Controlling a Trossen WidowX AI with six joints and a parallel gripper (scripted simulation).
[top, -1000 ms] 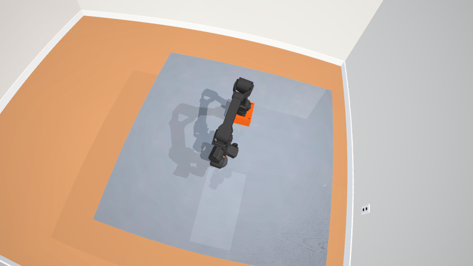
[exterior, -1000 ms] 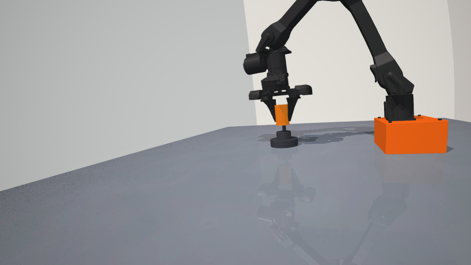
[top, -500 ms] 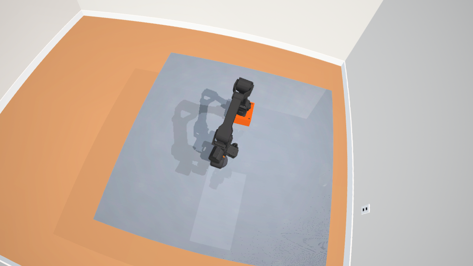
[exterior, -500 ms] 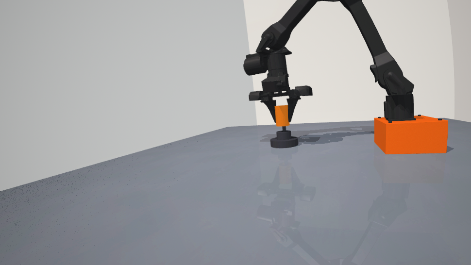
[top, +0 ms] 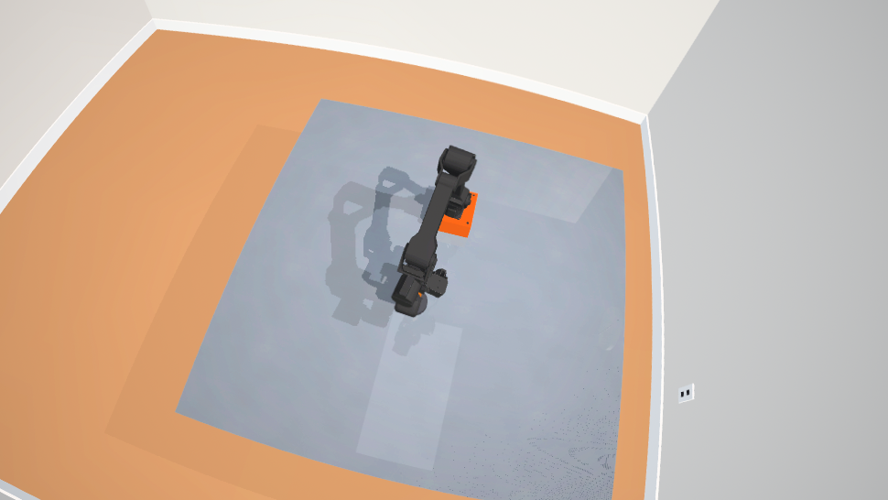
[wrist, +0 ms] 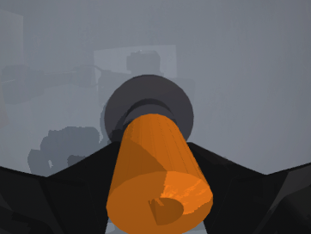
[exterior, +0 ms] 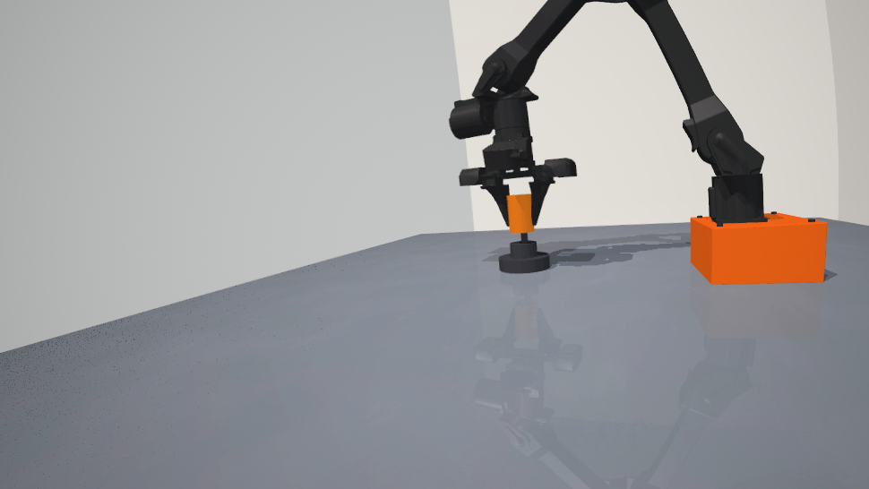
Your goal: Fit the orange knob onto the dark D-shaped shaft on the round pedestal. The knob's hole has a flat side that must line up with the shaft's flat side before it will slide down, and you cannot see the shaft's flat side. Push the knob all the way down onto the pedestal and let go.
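Now: the orange knob 20 mm above my gripper tip. From my gripper tip the other things lie so: round dark pedestal (40 mm below).
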